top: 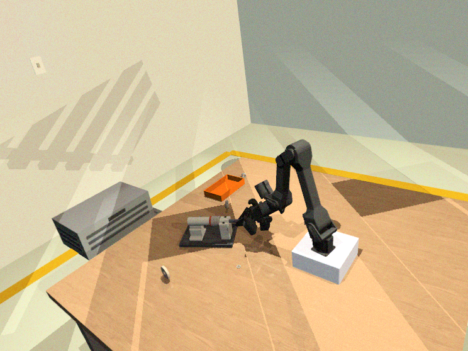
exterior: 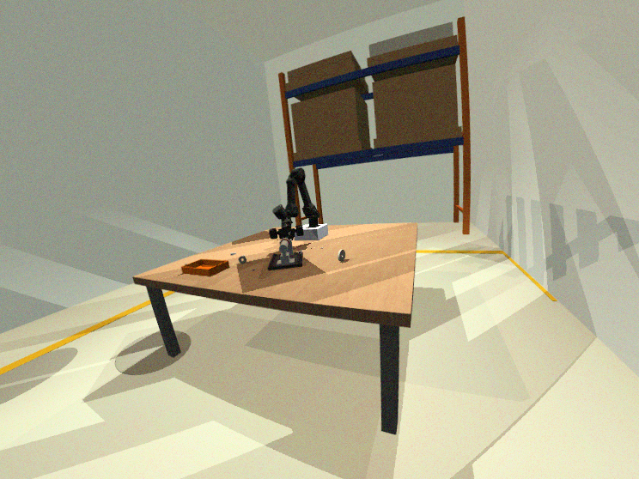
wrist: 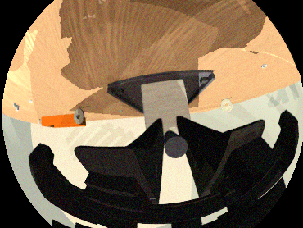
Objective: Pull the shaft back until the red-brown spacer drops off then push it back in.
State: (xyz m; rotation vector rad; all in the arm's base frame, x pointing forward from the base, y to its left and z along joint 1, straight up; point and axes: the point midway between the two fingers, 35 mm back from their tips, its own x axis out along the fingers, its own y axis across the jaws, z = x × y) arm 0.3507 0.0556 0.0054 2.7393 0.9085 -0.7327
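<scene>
The shaft is 30 mm ahead of my gripper tip, 20 mm to the left of it and 20 mm above it. Round my gripper tip: red-brown spacer (80 mm ahead, 60 mm to the left, 20 mm above); then pale ring (340 mm to the left, 40 mm below, 40 mm ahead); then orange tray (340 mm ahead, 240 mm to the right, 50 mm below).
</scene>
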